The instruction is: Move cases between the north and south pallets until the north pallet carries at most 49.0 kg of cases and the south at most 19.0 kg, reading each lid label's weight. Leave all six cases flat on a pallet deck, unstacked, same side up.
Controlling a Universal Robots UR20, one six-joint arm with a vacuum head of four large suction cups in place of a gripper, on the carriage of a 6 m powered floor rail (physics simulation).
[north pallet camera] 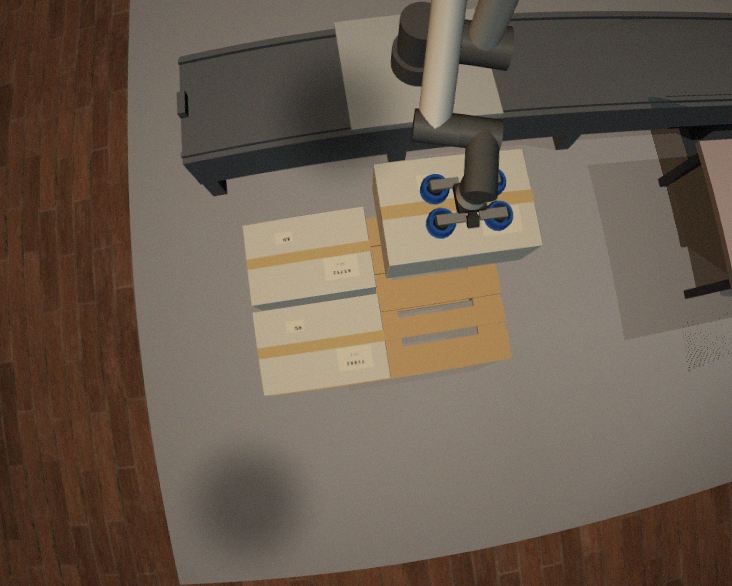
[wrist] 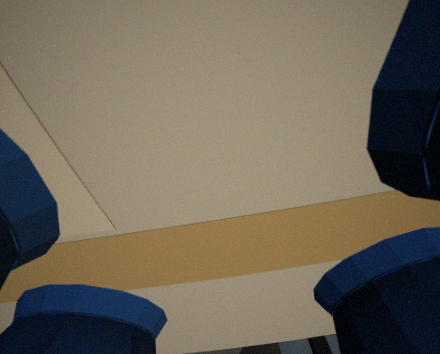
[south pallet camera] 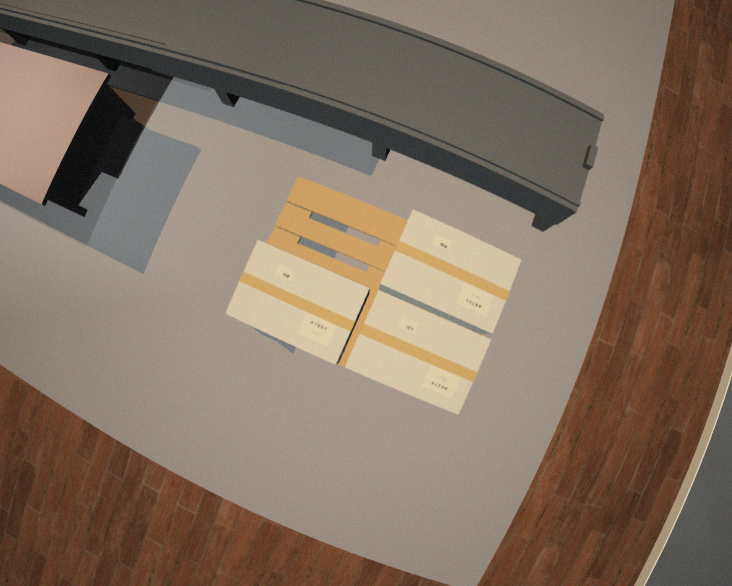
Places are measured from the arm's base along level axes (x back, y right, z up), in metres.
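Pixels of known places: hand at its tool point: [wrist: 221, 216]; arm's base at its link origin: [north pallet camera: 416, 64].
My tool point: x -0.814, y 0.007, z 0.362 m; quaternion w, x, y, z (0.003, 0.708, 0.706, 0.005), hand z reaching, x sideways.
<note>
Ahead of a thing's pixels: the offset from my tool point to its middle. Level surfaces: height alone.
My vacuum gripper [north pallet camera: 467, 202] [wrist: 227, 230] is shut on a cream case {dx +0.005, dy +0.022, dz -0.127 m} [north pallet camera: 415, 244] [wrist: 225, 125], its blue cups against the taped lid. The case is level, raised over the back right part of the north pallet [north pallet camera: 451, 360], and hides that part. Two cases, an upper one {dx +0.016, dy +0.616, dz -0.657 m} [north pallet camera: 305, 284] and a lower one {dx -0.387, dy +0.615, dz -0.653 m} [north pallet camera: 317, 373], lie flat on this pallet's left half. In the south view, three cases lie flat on the south pallet [south pallet camera: 347, 204]: upper right [south pallet camera: 427, 284], lower right [south pallet camera: 396, 367] and lower left [south pallet camera: 274, 311]. Lid labels show but are too small to read surely.
The dark floor rail [north pallet camera: 256, 97] [south pallet camera: 427, 73] runs behind both pallets. The arm's pale carriage [north pallet camera: 366, 79] stands on it behind the north pallet. A pinkish table-like top {dz -0.402 m} [north pallet camera: 719, 183] [south pallet camera: 42, 122] stands between the pallet areas.
</note>
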